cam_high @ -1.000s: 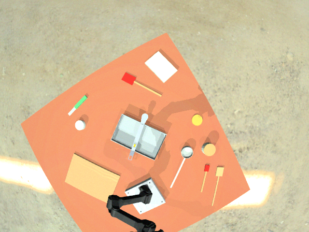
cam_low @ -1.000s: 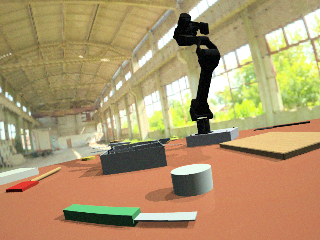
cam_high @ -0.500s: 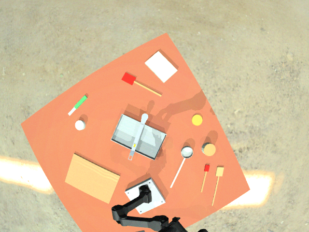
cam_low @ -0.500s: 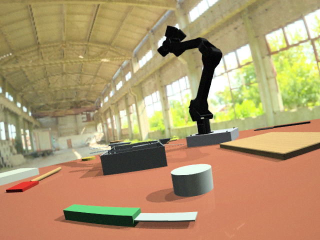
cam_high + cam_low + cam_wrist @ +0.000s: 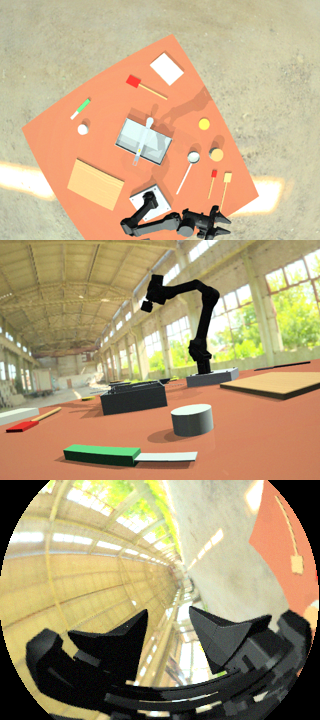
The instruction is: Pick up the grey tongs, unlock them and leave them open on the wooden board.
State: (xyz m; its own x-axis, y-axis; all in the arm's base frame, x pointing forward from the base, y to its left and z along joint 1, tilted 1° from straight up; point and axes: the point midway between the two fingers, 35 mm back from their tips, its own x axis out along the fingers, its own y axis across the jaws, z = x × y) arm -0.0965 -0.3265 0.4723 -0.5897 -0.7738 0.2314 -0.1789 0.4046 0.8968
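My gripper tip is now 500 mm above the roasting tin, 460 mm short of it and 240 mm to the right of it. Also, from my gripper tip: yellow disc 520 mm below, 410 mm ahead, 150 mm to the right; wooden board 680 mm to the left, 520 mm below, 310 mm ahead; red spatula 770 mm ahead, 520 mm below, 110 mm to the left.
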